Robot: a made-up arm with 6 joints.
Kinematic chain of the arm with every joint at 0, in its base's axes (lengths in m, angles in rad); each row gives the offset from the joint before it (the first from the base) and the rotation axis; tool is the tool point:
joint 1: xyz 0 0 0.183 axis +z
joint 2: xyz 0 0.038 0 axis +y
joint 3: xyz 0 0 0.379 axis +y
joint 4: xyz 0 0 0.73 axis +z
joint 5: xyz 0 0 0 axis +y
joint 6: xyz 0 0 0.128 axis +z
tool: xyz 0 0 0
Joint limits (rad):
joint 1: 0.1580..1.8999
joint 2: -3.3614..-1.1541
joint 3: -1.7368..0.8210
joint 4: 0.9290..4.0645
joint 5: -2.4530..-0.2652
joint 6: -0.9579..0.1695
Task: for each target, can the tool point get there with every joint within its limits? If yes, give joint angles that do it. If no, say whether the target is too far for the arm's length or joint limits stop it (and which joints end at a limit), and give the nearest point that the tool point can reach.
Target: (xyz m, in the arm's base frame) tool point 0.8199 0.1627 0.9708
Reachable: no: joint limits stop it (at a limit: joint 2, joint 3, joint 4) | nearest point 0.7925 0.1573 0.1735 | short by 0.798 m
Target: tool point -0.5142 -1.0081 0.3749
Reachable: yes | joints 1.1271 -1.6106 0.1524 3.0889 -1.2446 -0.8155
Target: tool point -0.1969 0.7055 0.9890
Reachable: no: joint limits stop it (at a limit: joint 1, joint 2, joint 3, joint 4) | nearest point -0.5198 0.0561 1.0225 | short by 0.726 m
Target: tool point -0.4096 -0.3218 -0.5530
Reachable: yes | joints 0.5102 -1.6461 -1.2403 1.1988 -1.6561 -0.6440
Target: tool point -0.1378 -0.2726 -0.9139
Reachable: yes | joints 0.9499 -2.4157 -0.7226 2.0838 -0.8595 -0.0325
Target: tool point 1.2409 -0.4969 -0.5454
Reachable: no: too far | nearest point 0.8337 0.0574 -0.4394 | short by 0.696 m
